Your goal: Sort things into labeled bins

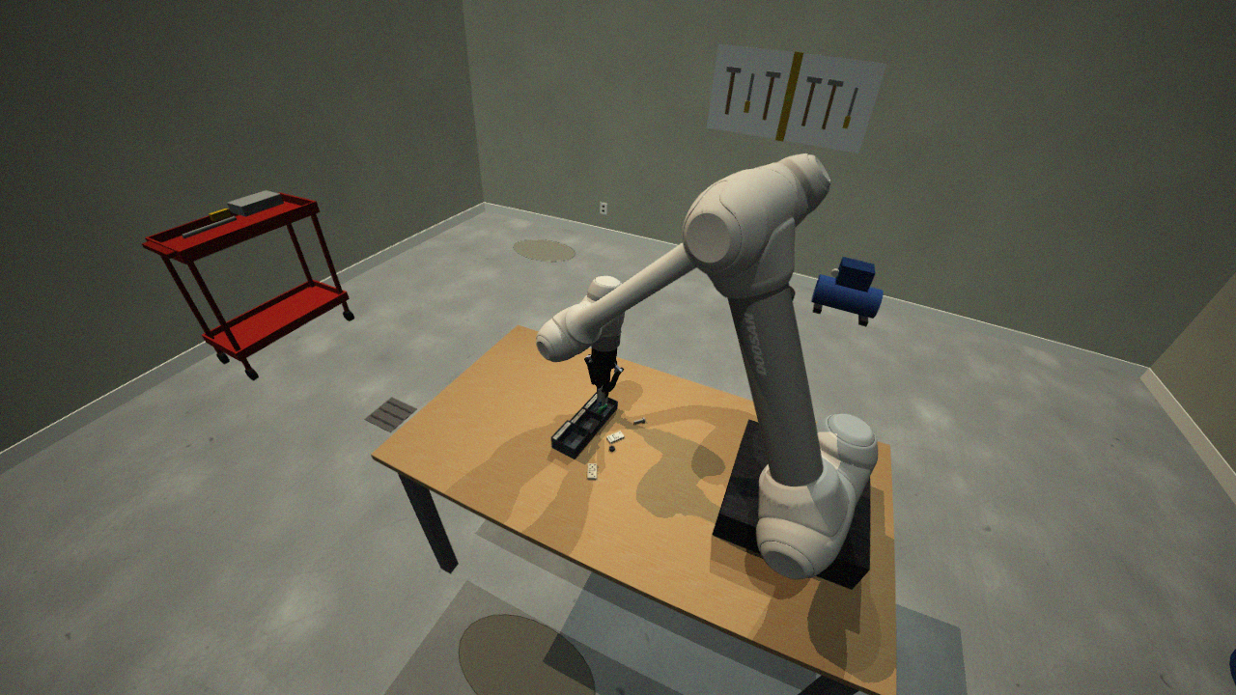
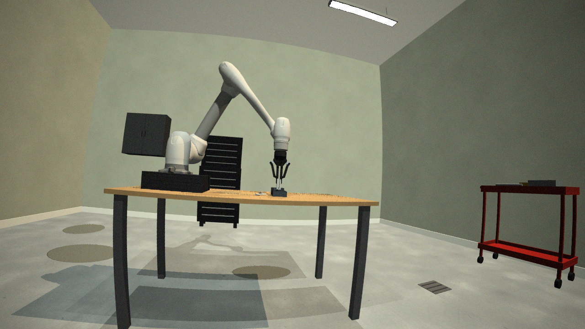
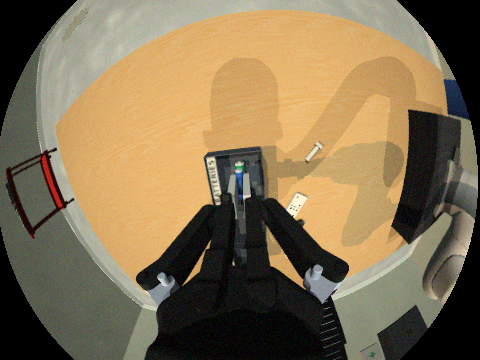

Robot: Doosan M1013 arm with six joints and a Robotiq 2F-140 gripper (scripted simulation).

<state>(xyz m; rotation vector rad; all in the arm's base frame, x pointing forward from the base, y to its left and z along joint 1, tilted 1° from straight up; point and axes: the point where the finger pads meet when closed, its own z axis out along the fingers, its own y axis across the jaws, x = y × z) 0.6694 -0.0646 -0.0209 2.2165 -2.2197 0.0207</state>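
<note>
Now: the blue battery 3 cm below my hand. The rest, counted from my hand: domino: 9 cm behind, 7 cm to the left, 7 cm below; green battery: 6 cm below; black bin row: 1 cm ahead, 8 cm to the left, 5 cm below.
</note>
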